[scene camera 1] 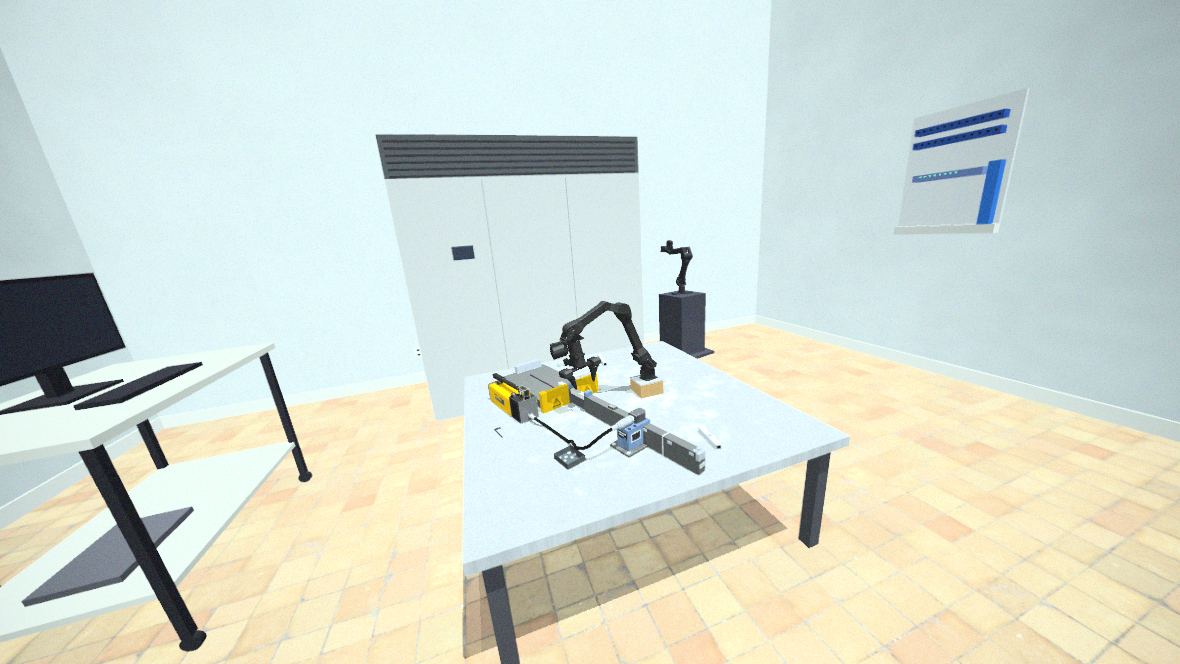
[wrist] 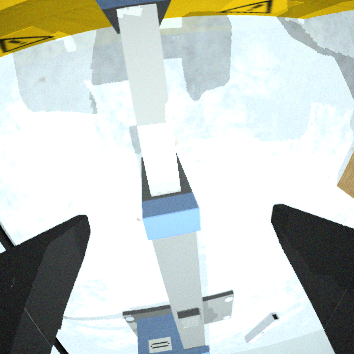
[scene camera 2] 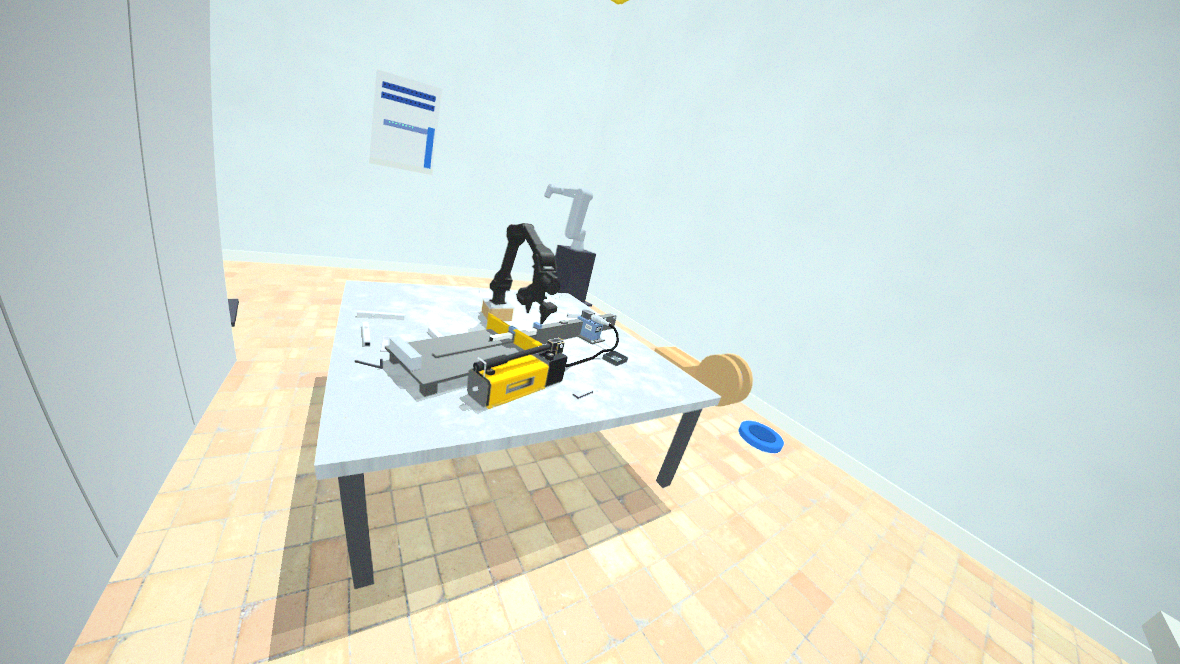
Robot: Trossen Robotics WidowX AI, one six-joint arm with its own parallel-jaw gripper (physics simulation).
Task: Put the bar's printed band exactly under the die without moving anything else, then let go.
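Where they show: gripper, fingertip midpoint: [scene camera 1: 585, 385] [wrist: 180, 219] [scene camera 2: 534, 318]; arm's base, origin of the base link: [scene camera 1: 648, 377] [scene camera 2: 498, 302].
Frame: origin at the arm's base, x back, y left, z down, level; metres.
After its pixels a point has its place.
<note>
A long straight grey bar or rail [scene camera 1: 676, 450] @(y 0.480, x -0.276, z 0.021 m) [wrist: 179, 270] @(y 0.064, x -0.320, z -0.007 m) runs from the yellow guards past the blue unit. In the wrist view a pale strip [wrist: 145, 85] @(y -0.082, x -0.341, z -0.002 m) continues its line beyond a blue block [wrist: 171, 220] @(y -0.008, x -0.329, z -0.025 m). A small dark patch [wrist: 188, 313] @(y 0.139, x -0.308, z -0.012 m) crosses the grey part beside the blue unit [scene camera 1: 630, 436] @(y 0.345, x -0.362, z 0.005 m) [scene camera 2: 590, 327] @(y 0.282, x -0.354, z 0.005 m) [wrist: 156, 327] @(y 0.281, x -0.345, z 0.039 m); I cannot tell whether it is the printed band. The die cannot be made out. My gripper [scene camera 1: 582, 377] @(y -0.026, x -0.328, z -0.046 m) [scene camera 2: 536, 308] @(y -0.026, x -0.328, z -0.046 m) [wrist: 180, 219] @(y -0.026, x -0.328, z -0.046 m) is open and empty, its fingers on either side of the line, above the blue block.
Yellow guards [scene camera 1: 554, 398] @(y -0.117, x -0.441, z 0.017 m) [wrist: 310, 7] @(y -0.147, x -0.220, z 0.025 m) stand by a grey platform [scene camera 2: 453, 371] @(y -0.435, x -0.518, z 0.018 m) and a yellow machine [scene camera 1: 500, 396] @(y -0.263, x -0.642, z 0.002 m) [scene camera 2: 518, 382] @(y -0.293, x -0.647, z 0.011 m). A black cable runs to a small dark box [scene camera 1: 569, 456] @(y 0.240, x -0.552, z 0.067 m) [scene camera 2: 614, 358] @(y 0.265, x -0.546, z 0.068 m). A small pale rod [scene camera 1: 709, 437] @(y 0.463, x -0.102, z 0.049 m) [wrist: 261, 328] @(y 0.437, x -0.096, z 0.053 m) lies beside the rail.
</note>
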